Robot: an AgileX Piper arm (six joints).
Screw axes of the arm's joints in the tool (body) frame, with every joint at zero. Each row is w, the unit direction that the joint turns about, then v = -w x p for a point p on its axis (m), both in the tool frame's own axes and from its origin. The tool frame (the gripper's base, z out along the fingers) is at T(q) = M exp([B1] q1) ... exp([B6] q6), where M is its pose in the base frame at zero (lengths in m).
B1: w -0.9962 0 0.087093 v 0 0.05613 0
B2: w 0 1 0 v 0.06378 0 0.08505
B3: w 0 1 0 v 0.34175 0 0.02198
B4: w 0 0 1 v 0 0 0
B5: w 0 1 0 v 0.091 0 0
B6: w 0 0 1 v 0 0 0
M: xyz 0.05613 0 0.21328 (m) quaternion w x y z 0.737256 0 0.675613 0
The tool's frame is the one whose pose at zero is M.
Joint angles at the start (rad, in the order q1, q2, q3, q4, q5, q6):
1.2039, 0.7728, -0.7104, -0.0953, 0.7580, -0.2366
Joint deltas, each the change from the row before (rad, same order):
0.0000, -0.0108, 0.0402, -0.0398, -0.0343, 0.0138
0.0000, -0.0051, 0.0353, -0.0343, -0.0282, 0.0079
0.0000, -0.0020, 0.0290, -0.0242, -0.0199, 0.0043
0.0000, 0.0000, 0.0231, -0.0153, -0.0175, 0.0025
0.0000, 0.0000, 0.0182, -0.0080, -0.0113, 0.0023
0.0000, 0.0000, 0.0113, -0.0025, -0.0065, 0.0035
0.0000, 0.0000, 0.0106, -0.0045, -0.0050, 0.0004
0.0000, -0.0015, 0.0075, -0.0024, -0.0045, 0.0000
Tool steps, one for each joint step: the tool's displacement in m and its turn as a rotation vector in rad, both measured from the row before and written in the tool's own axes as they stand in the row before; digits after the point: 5 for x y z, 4 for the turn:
0.00760, 0.00046, 0.00489, 0.0249, 0.0006, -0.0178
0.00678, 0.00095, 0.00512, 0.0181, 0.0057, -0.0211
0.00579, 0.00142, 0.00456, 0.0099, 0.0089, -0.0175
0.00440, 0.00154, 0.00390, 0.0046, 0.0062, -0.0124
0.00366, 0.00157, 0.00301, 0.0004, 0.0067, -0.0064
0.00230, 0.00114, 0.00185, -0.0014, 0.0043, 0.0000
0.00229, 0.00098, 0.00172, -0.0003, 0.0054, -0.0046
0.00154, 0.00069, 0.00091, 0.0001, 0.0014, -0.0027

